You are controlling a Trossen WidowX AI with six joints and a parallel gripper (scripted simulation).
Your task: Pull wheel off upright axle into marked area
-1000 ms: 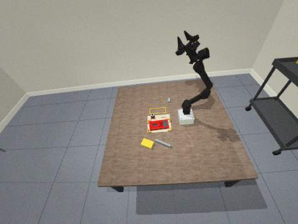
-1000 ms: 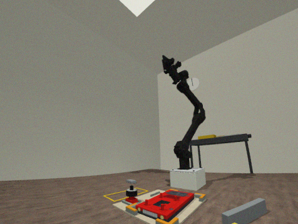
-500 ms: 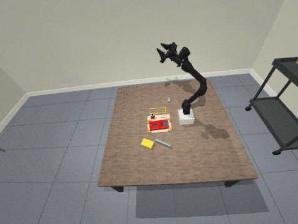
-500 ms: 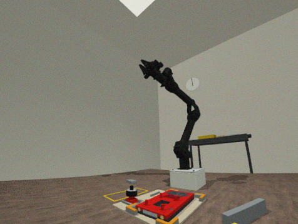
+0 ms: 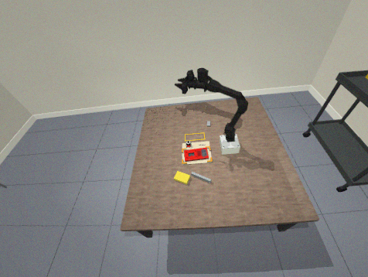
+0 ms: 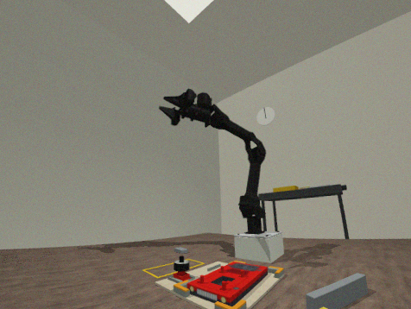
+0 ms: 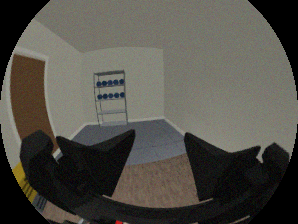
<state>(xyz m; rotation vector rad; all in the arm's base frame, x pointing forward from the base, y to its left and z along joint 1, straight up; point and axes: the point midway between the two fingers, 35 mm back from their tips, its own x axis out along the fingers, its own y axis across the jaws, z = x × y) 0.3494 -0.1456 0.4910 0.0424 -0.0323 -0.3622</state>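
Right now the black wheel is 540 mm below my gripper tip, 110 mm to the left of it and 20 mm behind it. Also, from my gripper tip: yellow block 560 mm below, 440 mm to the left, 50 mm ahead; upright axle 540 mm below, 120 mm to the left, 20 mm behind; grey block 570 mm below, 240 mm behind, 130 mm to the right.
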